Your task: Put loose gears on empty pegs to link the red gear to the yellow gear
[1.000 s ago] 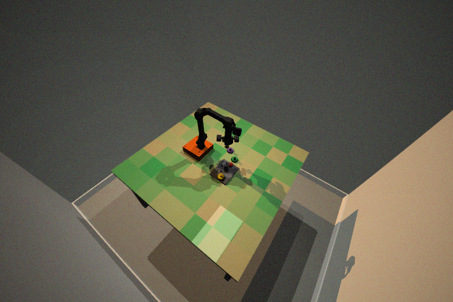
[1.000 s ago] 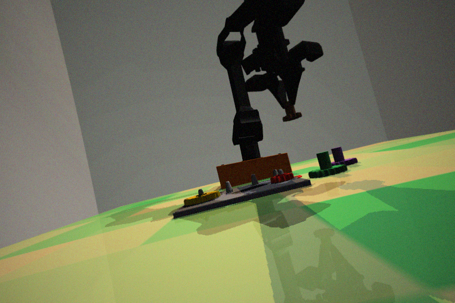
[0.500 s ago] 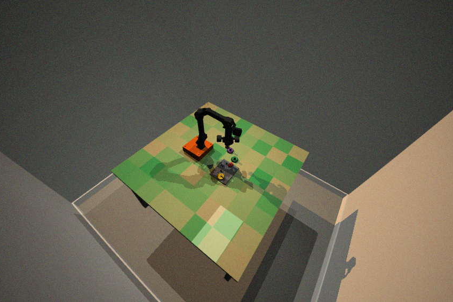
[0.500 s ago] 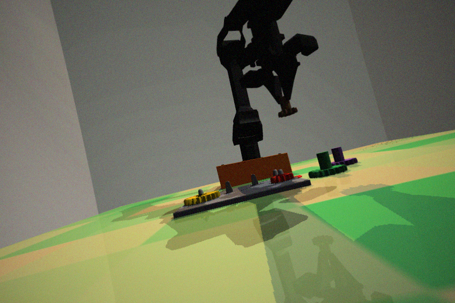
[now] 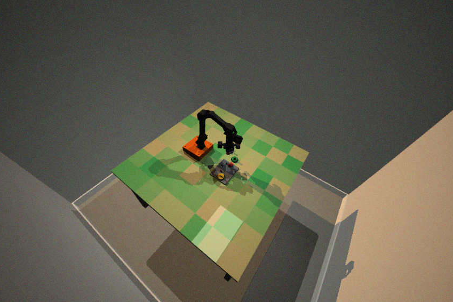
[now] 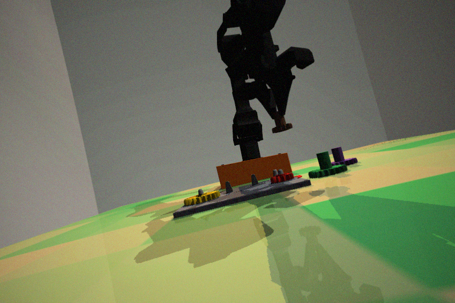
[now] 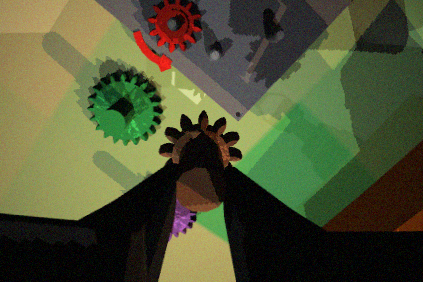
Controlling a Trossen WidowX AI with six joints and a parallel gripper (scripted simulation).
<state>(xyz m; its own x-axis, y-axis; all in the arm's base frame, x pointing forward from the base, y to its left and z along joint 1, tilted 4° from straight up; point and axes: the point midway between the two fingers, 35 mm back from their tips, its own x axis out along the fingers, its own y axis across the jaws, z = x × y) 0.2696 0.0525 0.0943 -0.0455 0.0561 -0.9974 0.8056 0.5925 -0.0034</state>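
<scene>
Now: the red gear 110 mm below my gripper tip, 60 mm ahead of it and 30 mm to the right of it. Round my gripper tip: brown gear 10 mm below; red arrow 120 mm below, 60 mm ahead, 10 mm to the right; green gear 110 mm below, 50 mm to the left, 50 mm ahead.
</scene>
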